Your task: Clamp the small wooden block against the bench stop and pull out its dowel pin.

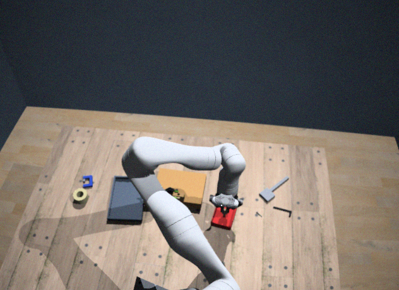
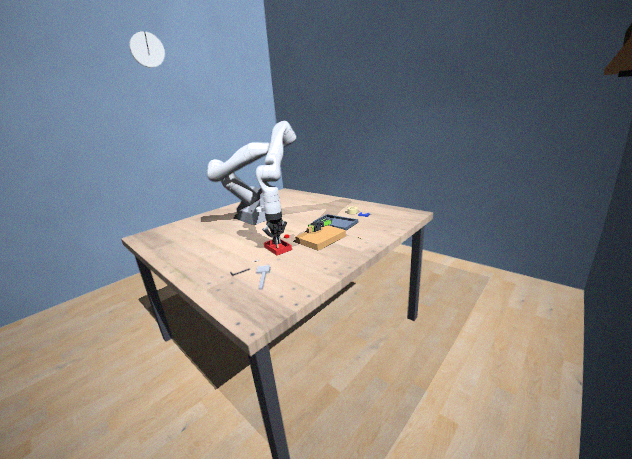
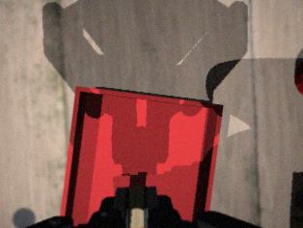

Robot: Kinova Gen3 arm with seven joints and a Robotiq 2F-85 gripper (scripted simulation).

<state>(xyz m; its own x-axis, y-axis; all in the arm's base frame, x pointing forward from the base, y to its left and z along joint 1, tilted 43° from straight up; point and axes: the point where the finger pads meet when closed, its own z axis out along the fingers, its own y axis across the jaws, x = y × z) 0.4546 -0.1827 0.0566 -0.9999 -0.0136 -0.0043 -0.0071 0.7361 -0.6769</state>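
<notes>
The dowel pin lies 2 cm below my hand. From my hand the other things lie so: wooden block: 19 cm to the left, 3 cm ahead; red disc: 11 cm to the left, 7 cm behind, 4 cm below; red tray: 4 cm below.
</notes>
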